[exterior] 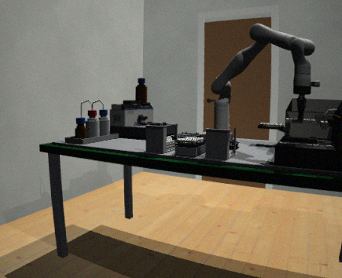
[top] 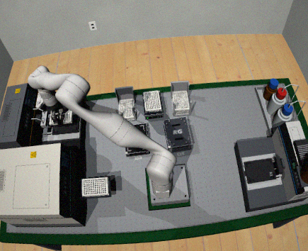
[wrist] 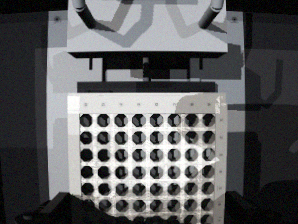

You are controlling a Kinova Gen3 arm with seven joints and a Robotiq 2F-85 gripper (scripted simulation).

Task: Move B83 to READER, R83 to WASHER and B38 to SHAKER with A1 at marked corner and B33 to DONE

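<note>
Now: the washer tray 90 mm below my hand. From my hand the other things lie so: dark reader tray (360 mm behind, 190 mm to the right, 70 mm below); N6 nest (380 mm to the right, 150 mm below, 80 mm behind); white reader housing (380 mm behind, 100 mm to the left, 60 mm above).
</note>
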